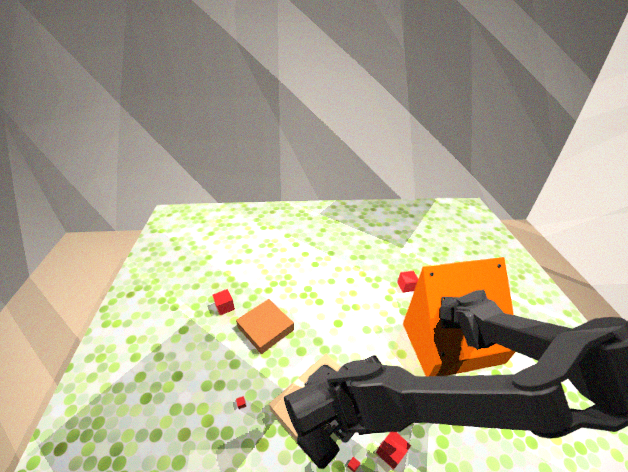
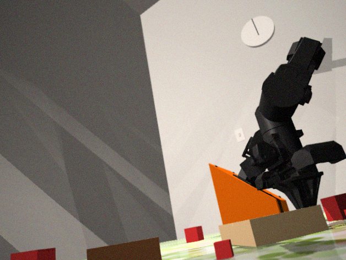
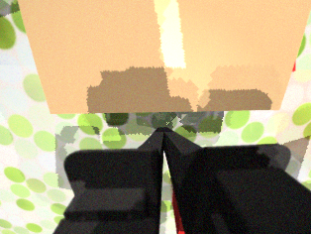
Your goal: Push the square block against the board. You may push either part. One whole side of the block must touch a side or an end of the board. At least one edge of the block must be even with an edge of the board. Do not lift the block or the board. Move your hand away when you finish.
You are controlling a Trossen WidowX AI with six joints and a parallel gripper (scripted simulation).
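Now: the tan board 50 mm ahead of my gripper tip, 60 mm to the right of it and 10 mm above it. Also, from my gripper tip: orange-brown square block 160 mm ahead, 230 mm to the right, 10 mm above.
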